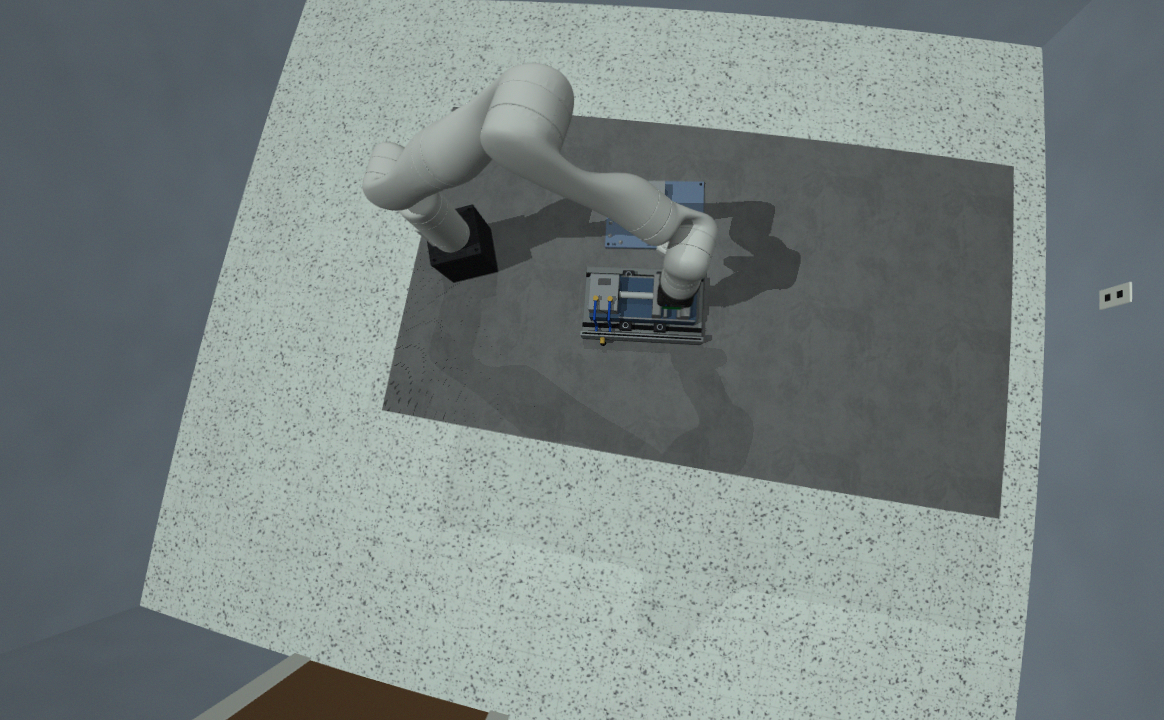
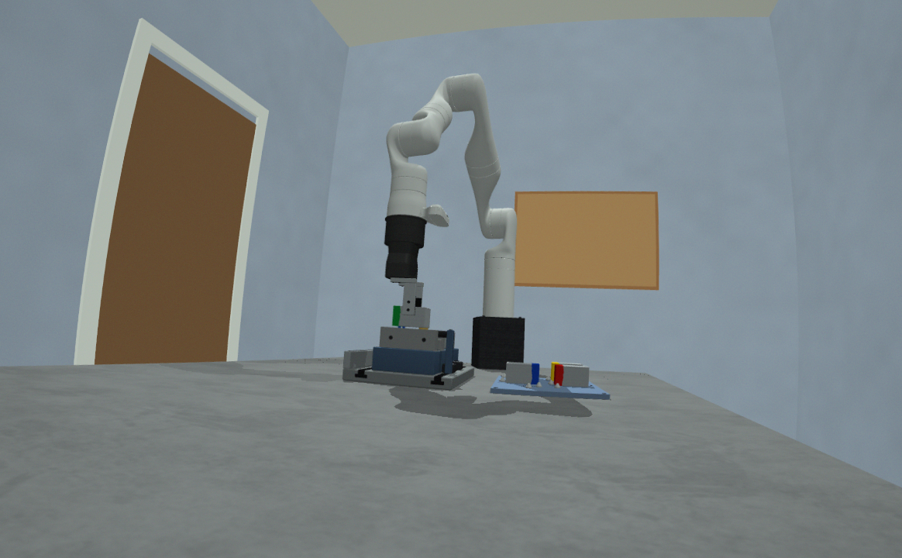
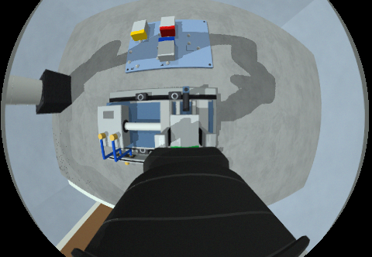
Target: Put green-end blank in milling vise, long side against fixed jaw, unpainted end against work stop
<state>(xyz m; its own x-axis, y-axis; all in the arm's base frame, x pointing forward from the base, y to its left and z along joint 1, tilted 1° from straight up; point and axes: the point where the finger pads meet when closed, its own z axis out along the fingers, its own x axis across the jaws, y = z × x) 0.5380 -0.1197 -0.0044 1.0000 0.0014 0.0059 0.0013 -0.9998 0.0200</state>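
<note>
My gripper is now 2 cm above the green-ended blank. The rest, counted from my hand: fixed jaw 3 cm ahead, 1 cm to the left, 6 cm below; milling vise 7 cm behind, 1 cm to the left, 10 cm below; work stop rod 5 cm to the left, 5 cm below.
</note>
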